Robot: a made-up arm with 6 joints. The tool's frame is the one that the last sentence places.
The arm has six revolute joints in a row. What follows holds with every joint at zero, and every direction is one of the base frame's. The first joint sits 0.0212 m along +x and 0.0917 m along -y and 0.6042 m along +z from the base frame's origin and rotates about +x. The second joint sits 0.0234 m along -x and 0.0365 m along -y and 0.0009 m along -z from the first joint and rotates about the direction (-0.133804, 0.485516, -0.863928). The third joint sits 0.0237 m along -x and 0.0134 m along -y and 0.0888 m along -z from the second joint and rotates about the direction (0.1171, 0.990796, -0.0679). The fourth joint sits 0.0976 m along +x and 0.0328 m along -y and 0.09 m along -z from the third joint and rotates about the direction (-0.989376, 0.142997, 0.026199). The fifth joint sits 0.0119 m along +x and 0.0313 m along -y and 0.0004 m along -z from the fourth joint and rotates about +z. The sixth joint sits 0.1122 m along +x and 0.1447 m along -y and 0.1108 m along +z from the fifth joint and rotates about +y. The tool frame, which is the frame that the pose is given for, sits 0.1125 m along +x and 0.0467 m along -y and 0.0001 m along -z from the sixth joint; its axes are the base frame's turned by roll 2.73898, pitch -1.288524 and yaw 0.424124 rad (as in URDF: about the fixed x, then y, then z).
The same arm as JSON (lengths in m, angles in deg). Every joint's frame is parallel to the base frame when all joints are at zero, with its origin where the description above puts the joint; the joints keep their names.
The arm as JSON. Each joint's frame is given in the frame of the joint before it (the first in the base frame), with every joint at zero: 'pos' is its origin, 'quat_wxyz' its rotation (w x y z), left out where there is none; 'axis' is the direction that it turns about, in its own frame. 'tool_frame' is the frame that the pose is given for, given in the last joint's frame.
{"length_unit": "m", "angle_unit": "deg", "joints": [{"joint": "joint 1", "pos": [0.0212, -0.0917, 0.6042], "axis": [1.0, 0.0, 0.0]}, {"joint": "joint 2", "pos": [-0.0234, -0.0365, -0.0009], "axis": [-0.133804, 0.485516, -0.863928]}, {"joint": "joint 3", "pos": [-0.0237, -0.0134, -0.0888], "axis": [0.1171, 0.990796, -0.0679]}, {"joint": "joint 4", "pos": [0.0976, -0.0328, -0.09], "axis": [-0.989376, 0.142997, 0.026199]}, {"joint": "joint 5", "pos": [0.0119, -0.0313, -0.0004], "axis": [0.0, 0.0, 1.0]}, {"joint": "joint 6", "pos": [0.1122, -0.1447, 0.1108], "axis": [0.0, 1.0, 0.0]}], "tool_frame": {"pos": [0.1125, -0.0467, -0.0001], "quat_wxyz": [0.032426, 0.791125, 0.047485, 0.608946]}}
